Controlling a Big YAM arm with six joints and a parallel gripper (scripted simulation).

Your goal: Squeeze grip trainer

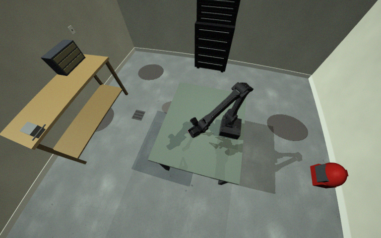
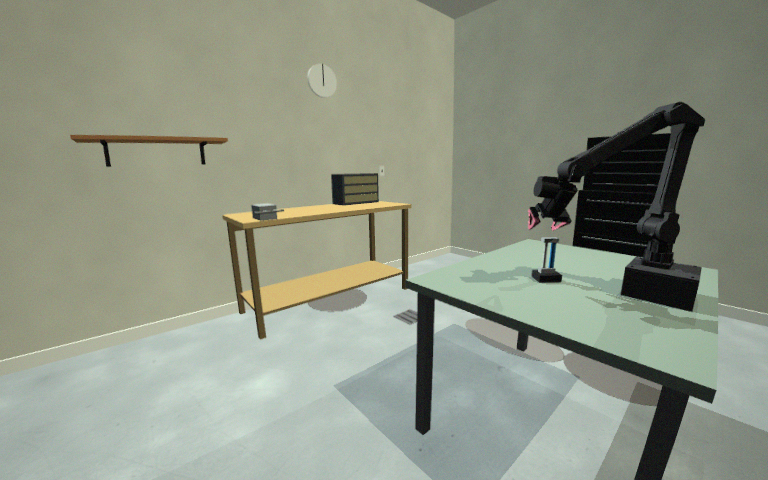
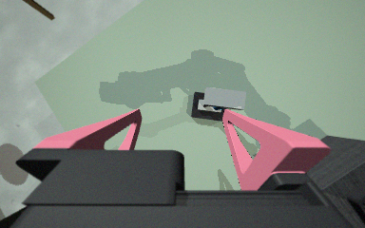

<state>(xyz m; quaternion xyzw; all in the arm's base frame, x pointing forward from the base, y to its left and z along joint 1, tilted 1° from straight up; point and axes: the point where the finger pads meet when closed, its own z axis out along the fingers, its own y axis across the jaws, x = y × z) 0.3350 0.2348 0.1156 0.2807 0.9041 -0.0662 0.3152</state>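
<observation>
My hand is 120 mm above the thin bar and 60 mm to the left of it. Round my hand: grip trainer 130 mm below, 60 mm to the right, 10 mm behind.
</observation>
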